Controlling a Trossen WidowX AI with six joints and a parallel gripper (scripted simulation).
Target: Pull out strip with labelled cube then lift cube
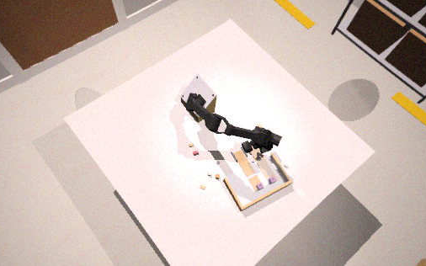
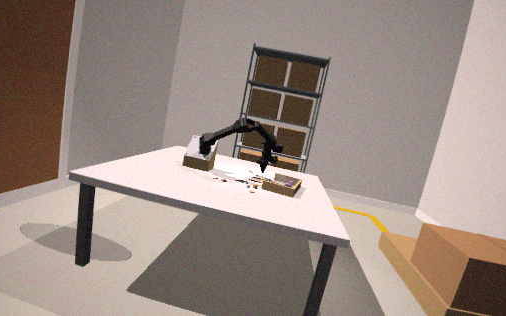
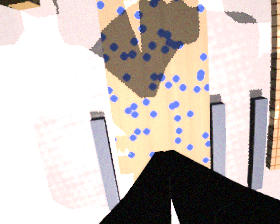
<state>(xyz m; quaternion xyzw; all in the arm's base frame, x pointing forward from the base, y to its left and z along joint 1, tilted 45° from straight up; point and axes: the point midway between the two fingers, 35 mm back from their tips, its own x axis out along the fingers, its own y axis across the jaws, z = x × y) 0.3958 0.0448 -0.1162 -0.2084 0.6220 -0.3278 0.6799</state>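
The strip lies 2 cm ahead of my gripper tip, 10 cm to the right of it and 4 cm below it.
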